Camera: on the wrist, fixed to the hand. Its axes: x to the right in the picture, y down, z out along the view.
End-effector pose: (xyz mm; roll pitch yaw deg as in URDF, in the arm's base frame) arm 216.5 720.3 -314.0 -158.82 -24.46 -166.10
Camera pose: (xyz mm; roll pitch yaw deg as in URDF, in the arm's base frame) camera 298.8 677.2 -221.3 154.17 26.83 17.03
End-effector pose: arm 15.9 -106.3 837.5 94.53 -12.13 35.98
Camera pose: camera -41.6 -35.8 742.9 -100.26 8.76 -142.50
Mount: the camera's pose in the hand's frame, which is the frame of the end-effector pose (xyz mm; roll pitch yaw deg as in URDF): -24.9 -98.3 -83.3 -5.97 -1.23 176.53
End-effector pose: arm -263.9 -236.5 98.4 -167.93 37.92 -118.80
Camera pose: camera -215.7 -312.1 194.2 159.60 -35.93 65.07
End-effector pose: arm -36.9 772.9 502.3 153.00 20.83 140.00
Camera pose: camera -107.7 668.6 538.8 -160.41 -21.26 -36.08
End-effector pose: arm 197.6 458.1 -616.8 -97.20 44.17 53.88
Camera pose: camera 288.2 463.0 -522.0 91.89 -40.57 -127.15
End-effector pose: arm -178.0 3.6 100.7 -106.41 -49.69 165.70
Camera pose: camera -62.4 27.9 157.9 100.14 53.37 -14.64
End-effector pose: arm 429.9 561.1 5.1 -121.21 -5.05 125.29
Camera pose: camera 467.3 543.4 129.7 115.29 8.65 -53.96
